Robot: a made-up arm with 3 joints. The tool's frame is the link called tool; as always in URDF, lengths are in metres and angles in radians.
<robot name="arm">
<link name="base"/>
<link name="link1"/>
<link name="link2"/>
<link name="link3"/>
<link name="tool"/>
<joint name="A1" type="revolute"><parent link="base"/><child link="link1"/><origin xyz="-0.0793 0.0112 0.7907" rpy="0.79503 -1.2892 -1.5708"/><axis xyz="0 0 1"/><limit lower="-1.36" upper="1.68" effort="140" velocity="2.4"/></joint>
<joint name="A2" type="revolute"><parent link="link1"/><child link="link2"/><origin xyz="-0.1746 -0.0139 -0.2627" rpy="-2.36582 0 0"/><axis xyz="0 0 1"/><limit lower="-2.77" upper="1.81" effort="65" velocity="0.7"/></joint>
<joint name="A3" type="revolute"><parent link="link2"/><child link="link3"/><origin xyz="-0.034 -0.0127 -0.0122" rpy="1.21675 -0.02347 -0.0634"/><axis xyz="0 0 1"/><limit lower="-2.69" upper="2.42" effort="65" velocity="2.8"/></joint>
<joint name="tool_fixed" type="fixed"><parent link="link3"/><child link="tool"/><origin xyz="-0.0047 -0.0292 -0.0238" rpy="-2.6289 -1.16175 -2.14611"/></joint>
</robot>
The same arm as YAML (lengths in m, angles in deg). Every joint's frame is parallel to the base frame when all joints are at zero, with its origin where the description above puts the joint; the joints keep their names.
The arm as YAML. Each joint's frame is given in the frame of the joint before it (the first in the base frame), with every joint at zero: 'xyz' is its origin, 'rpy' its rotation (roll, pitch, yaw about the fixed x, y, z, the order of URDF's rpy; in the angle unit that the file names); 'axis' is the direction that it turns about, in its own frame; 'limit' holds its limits. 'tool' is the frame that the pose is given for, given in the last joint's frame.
units:
  length: m
  angle: deg
joints:
  - name: A1
    type: revolute
    origin:
      xyz: [-0.0793, 0.0112, 0.7907]
      rpy: [0.0, 0.0, 0.0]
    axis: [-0.713883, 0.672684, 0.194595]
    limit:
      lower: -77.92
      upper: 96.26
  - name: A2
    type: revolute
    origin:
      xyz: [0.1778, -0.1377, -0.2216]
      rpy: [0.0, 0.0, 0.0]
    axis: "+x"
    limit:
      lower: -158.71
      upper: 103.71
  - name: A3
    type: revolute
    origin:
      xyz: [-0.0122, 0.0216, -0.0291]
      rpy: [0.0, 0.0, 0.0]
    axis: [0.3466, 0.917499, 0.1951]
    limit:
      lower: -154.13
      upper: 138.66
tool:
  origin:
    xyz: [-0.0357, -0.0111, -0.0064]
    rpy: [-90.0, 0.0, 90.0]

